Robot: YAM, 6 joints.
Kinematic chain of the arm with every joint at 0, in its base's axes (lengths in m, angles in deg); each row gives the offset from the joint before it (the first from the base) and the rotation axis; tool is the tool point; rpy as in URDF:
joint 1: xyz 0 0 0.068 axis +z
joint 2: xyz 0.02 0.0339 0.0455 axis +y
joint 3: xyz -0.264 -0.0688 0 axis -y
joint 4: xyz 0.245 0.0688 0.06 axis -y
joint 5: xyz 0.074 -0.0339 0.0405 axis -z
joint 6: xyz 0.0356 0 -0.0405 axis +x
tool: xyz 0 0 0 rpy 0 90 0
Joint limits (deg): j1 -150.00..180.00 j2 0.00..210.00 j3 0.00..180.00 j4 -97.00..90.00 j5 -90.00..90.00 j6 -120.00..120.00
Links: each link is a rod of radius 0.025 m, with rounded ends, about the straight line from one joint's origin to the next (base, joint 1, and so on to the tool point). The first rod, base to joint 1, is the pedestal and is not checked.
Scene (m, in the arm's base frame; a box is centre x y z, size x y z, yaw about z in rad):
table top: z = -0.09
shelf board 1: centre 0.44 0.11 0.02 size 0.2 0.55 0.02 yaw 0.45
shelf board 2: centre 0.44 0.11 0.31 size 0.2 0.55 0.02 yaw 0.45
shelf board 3: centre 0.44 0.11 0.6 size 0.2 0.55 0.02 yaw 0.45
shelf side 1: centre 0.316 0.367 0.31 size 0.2 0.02 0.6 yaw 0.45
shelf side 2: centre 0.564 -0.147 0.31 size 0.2 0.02 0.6 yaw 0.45
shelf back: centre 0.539 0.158 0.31 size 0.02 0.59 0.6 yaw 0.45
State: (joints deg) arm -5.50 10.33 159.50 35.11 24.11 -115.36
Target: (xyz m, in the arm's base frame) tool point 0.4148 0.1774 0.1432
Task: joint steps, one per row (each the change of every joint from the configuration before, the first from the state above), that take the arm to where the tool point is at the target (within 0.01 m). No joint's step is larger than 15 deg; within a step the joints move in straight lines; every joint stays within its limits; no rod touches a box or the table.
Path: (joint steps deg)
1: 3.30 7.34 -14.27 -5.87 0.01 0.00
2: 3.30 7.34 -14.26 -5.88 0.02 0.00
3: 3.30 7.35 -14.27 -5.87 0.01 0.00
4: 3.30 7.34 -14.27 -5.87 0.02 0.00
5: 3.30 7.34 -14.27 -5.88 0.01 0.00
6: 3.31 7.34 -14.26 -5.87 0.02 0.00
7: 3.30 7.34 -14.27 -5.87 0.01 0.00
8: 3.30 7.35 -14.27 -5.88 0.01 0.00
9: 3.30 7.34 -14.27 -5.87 0.02 0.00
10: 0.17 14.50 14.19 9.25 -1.28 0.00
11: 0.18 14.51 14.18 9.26 -1.29 0.00
12: 0.17 14.51 14.19 9.25 -1.28 0.00

